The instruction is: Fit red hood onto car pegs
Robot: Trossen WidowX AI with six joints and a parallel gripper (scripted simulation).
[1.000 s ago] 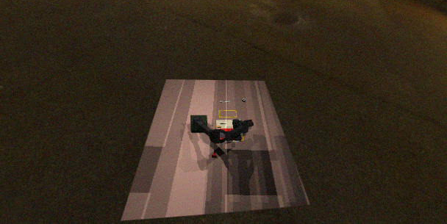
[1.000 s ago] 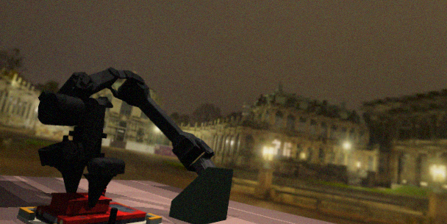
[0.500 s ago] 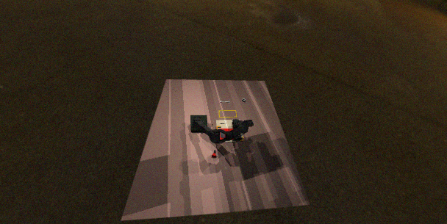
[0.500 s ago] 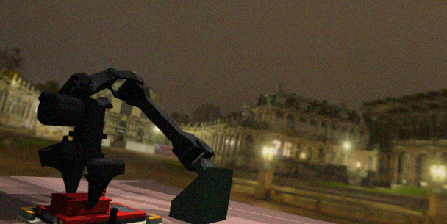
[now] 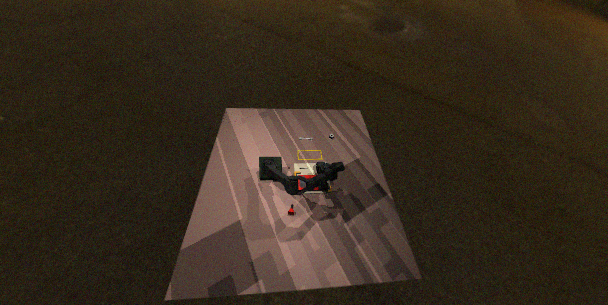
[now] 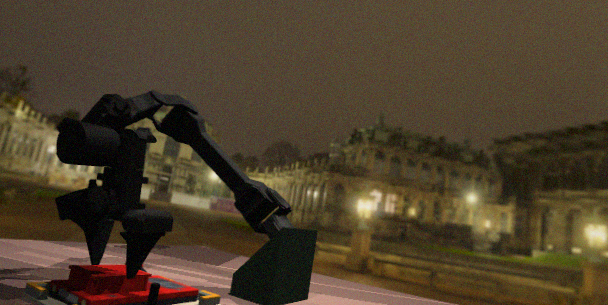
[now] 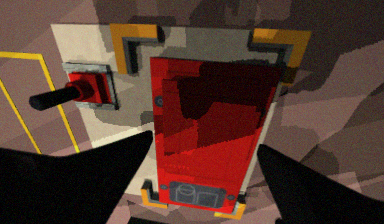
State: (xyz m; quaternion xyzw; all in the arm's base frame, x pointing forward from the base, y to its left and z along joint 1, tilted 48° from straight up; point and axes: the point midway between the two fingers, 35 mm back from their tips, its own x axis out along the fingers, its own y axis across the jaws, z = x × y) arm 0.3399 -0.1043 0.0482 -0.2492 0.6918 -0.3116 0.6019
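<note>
Now: the red hood 10 mm below my gripper tip. From my gripper tip the other things lie so: small grey tool (390 mm to the left, 50 mm behind, 40 mm below); then grey engine block (20 mm below).
</note>
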